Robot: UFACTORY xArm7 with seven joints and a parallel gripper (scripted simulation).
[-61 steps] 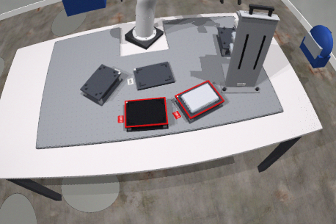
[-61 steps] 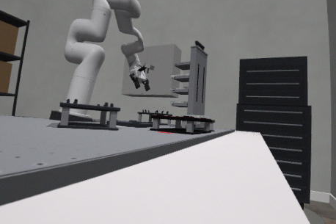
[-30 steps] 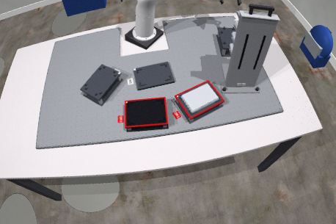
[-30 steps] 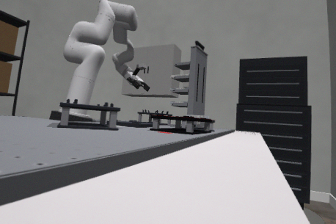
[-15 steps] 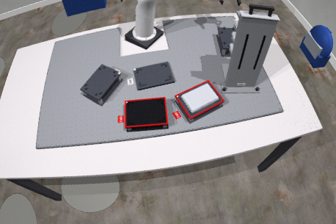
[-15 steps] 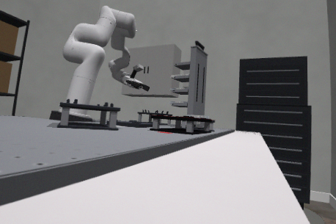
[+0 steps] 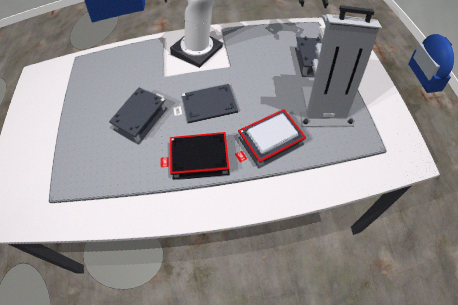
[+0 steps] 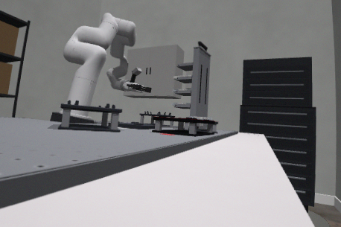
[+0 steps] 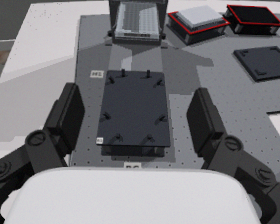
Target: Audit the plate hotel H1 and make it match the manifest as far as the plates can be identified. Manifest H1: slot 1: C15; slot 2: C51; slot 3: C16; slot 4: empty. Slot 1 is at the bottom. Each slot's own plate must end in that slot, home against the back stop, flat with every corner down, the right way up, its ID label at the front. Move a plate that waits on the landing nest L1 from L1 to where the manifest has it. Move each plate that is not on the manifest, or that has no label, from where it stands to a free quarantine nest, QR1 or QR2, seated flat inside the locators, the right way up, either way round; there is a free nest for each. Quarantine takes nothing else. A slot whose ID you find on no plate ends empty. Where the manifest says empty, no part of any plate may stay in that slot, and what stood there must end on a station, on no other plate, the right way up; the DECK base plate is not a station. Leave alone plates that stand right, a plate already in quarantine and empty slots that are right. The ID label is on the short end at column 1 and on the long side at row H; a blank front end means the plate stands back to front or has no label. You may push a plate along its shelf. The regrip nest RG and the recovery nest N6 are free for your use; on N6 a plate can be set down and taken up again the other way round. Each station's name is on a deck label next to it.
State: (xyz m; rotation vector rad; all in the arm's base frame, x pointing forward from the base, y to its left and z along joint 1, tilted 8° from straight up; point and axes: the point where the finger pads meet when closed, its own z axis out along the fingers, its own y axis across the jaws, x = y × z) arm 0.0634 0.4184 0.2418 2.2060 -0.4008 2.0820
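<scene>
Now: hand 280 mm short of the plate labelled C16, 70 mm to the left of it and 50 mm below it. Round my hand: RG label (210 mm below); then H1 label (250 mm ahead, 210 mm below, 40 mm to the left); then white plate (400 mm ahead, 310 mm to the right, 160 mm below).
</scene>
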